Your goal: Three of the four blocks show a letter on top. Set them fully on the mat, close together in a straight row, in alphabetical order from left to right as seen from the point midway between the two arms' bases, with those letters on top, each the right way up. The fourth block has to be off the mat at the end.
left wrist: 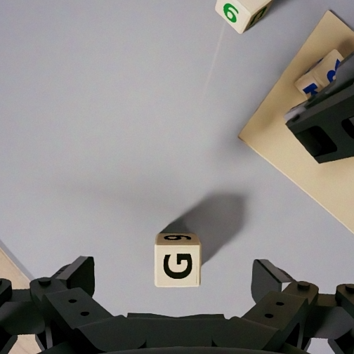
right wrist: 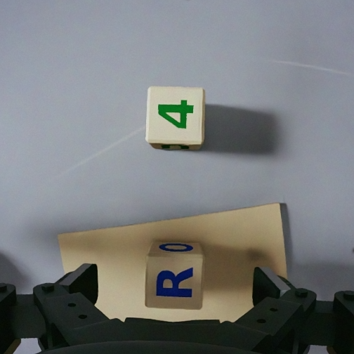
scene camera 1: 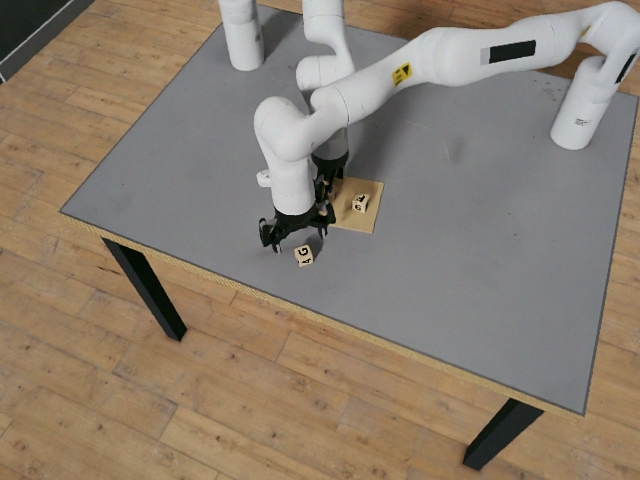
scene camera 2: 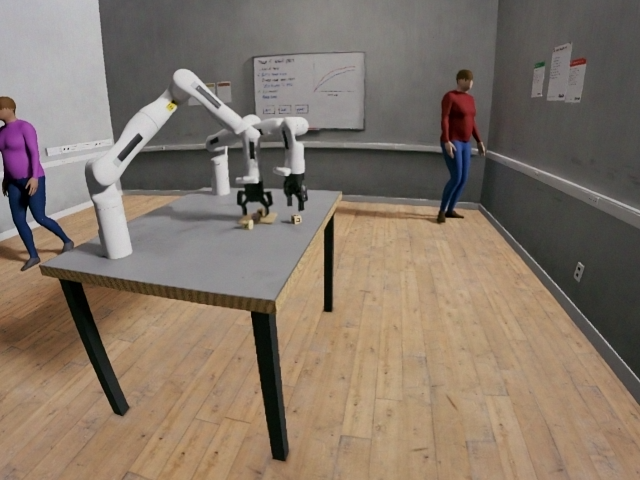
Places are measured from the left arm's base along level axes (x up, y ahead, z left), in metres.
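Pixels of known places: left gripper, between the fingertips: [scene camera 1: 300,243] [scene camera 2: 295,208]; right gripper, between the fingertips: [scene camera 1: 330,192] [scene camera 2: 255,215]; left arm's base, origin of its link: [scene camera 1: 569,135] [scene camera 2: 221,193]; right arm's base, origin of its link: [scene camera 1: 247,59] [scene camera 2: 119,253].
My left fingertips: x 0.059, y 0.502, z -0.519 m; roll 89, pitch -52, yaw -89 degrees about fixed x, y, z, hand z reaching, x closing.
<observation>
For each thing: its top centre in the pictures, then the offset to it from my left fingertips.
- tan mat, centre of its top: [scene camera 1: 347,201] [scene camera 2: 258,217] dx -0.055, dy -0.167, dz +0.053 m
- G block, centre of its top: [scene camera 1: 303,251] [scene camera 2: 296,215] dx -0.029, dy +0.001, dz +0.005 m
The tan mat [scene camera 1: 354,224] [left wrist: 280,145] [right wrist: 120,250] bears two blocks. The F block [scene camera 1: 360,203] [scene camera 2: 248,224] has a black F on top. The R block [right wrist: 175,280] [left wrist: 320,72] has a blue R on top and stands between the right gripper's open fingers. My right gripper [right wrist: 174,283] [scene camera 2: 255,213] is open, low over the mat. The G block [scene camera 1: 303,255] [scene camera 2: 296,219] [left wrist: 177,265] lies off the mat, black G up. My left gripper [scene camera 1: 301,242] [scene camera 2: 295,206] [left wrist: 173,276] is open above it. The green 4 block [right wrist: 175,116] [left wrist: 242,12] lies off the mat; scene camera 1 hides it.
The two arms reach close beside each other, and the left arm [scene camera 1: 292,180] partly covers the right gripper and the mat in scene camera 1. The table's front edge [scene camera 1: 232,284] runs near the G block.
</observation>
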